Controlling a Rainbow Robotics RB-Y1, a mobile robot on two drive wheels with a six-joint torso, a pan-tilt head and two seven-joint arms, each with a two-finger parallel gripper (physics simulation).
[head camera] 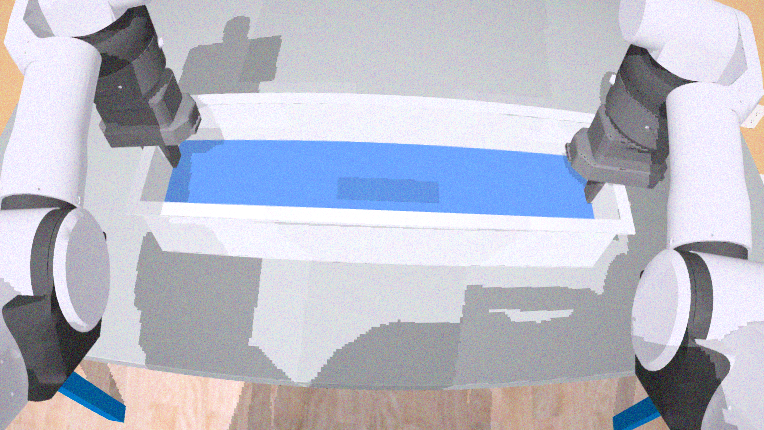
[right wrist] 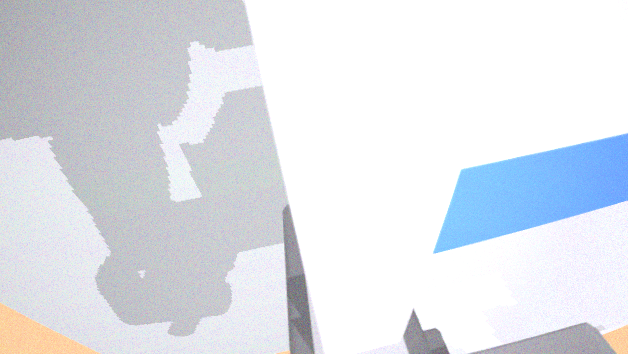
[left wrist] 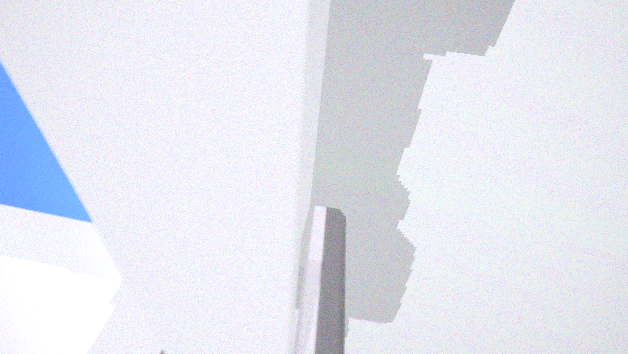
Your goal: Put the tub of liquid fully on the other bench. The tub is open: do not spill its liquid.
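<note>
Long white tub in sight. My left gripper in sight, left wrist view included. My right gripper likewise, right wrist view included.
</note>
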